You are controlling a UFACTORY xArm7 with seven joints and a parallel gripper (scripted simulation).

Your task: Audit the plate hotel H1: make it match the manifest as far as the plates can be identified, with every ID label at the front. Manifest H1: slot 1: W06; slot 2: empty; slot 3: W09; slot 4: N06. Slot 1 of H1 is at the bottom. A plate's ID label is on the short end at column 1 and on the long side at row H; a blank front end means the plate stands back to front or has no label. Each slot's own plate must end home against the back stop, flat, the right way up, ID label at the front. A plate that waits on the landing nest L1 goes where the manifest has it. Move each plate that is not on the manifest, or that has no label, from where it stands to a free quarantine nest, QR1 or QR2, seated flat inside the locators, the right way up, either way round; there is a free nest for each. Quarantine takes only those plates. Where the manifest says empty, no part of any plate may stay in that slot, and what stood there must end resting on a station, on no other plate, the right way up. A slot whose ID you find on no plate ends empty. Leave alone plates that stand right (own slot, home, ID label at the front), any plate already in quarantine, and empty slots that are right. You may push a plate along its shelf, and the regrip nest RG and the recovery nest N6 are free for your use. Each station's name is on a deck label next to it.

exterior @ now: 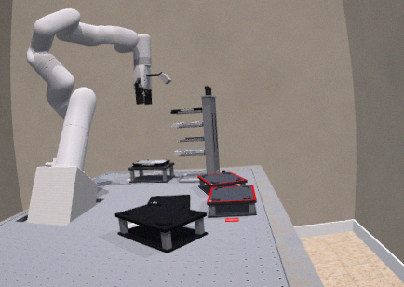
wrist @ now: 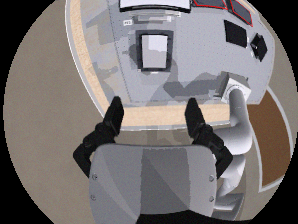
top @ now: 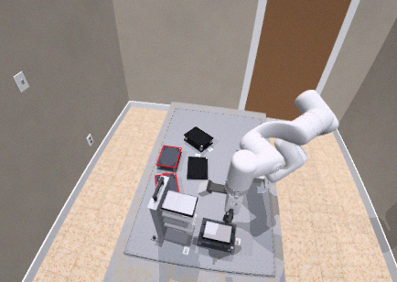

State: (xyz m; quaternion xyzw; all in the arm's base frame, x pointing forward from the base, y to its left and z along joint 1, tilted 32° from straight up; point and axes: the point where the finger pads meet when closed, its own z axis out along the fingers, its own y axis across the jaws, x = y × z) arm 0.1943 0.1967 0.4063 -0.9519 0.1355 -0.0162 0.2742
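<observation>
Right now my hand is 250 mm above the grey plate and 10 mm short of it. From my hand the other things lie so: plate hotel H1 (260 mm ahead, 160 mm below, 70 mm to the right); pale plate (180 mm ahead, 100 mm below, 50 mm to the right).
</observation>
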